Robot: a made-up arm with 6 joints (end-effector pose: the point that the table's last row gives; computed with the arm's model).
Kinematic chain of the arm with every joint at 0, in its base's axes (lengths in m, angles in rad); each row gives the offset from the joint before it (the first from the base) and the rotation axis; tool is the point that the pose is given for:
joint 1: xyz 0 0 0.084 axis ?
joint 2: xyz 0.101 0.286 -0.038 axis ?
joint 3: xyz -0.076 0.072 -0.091 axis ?
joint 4: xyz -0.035 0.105 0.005 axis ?
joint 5: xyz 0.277 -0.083 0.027 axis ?
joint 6: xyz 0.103 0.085 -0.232 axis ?
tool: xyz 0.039 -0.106 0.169
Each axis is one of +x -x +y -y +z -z.
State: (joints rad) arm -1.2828 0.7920 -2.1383 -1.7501 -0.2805 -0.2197
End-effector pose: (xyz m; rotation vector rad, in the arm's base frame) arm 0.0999 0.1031 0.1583 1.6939 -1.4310 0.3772
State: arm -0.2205 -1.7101 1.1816 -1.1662 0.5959 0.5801
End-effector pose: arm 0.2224 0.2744 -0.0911 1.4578 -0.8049 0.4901
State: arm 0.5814 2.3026 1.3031 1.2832 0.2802 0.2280
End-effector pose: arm 0.4135 -0.0536 0.3602 -1.1029 -0.2051 -0.8307
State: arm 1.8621 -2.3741 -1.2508 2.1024 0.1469 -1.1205
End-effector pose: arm -0.0197 -0.4211 -0.0781 1.5919 -1.9736 -0.0295
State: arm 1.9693 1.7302 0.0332 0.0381 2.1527 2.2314
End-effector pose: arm 0.3083 0.0508 0.3621 -0.0355 2.0517 -0.5554
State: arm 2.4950 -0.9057 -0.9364 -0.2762 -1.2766 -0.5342
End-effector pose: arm 0.0013 0.1443 0.4935 0.6022 -1.4363 -1.0226
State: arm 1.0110 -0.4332 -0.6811 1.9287 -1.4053 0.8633
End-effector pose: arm 0.0082 0.6298 -0.1823 -0.0369 -1.0363 0.9428
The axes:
joint 1: -y
joint 2: -z
joint 3: -y
joint 4: +z
joint 5: +z
joint 6: -y

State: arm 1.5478 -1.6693 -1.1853 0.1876 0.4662 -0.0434
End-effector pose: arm 0.4941 0.3020 -0.0503 -1.7187 0.3066 0.7932
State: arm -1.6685 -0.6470 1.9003 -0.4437 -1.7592 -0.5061
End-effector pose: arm -0.0932 0.1297 -0.1025 1.1925 0.8289 -2.0814
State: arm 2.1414 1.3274 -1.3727 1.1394 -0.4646 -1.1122
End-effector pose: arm 0.1290 0.5712 0.8728 0.4659 -0.1351 1.1700
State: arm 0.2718 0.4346 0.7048 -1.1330 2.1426 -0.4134
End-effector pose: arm 0.2010 0.3077 0.0487 -0.6262 -0.4007 0.3581
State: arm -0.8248 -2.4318 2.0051 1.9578 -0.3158 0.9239
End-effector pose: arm -0.2365 -0.0600 0.1365 -1.5465 2.0512 -0.1599
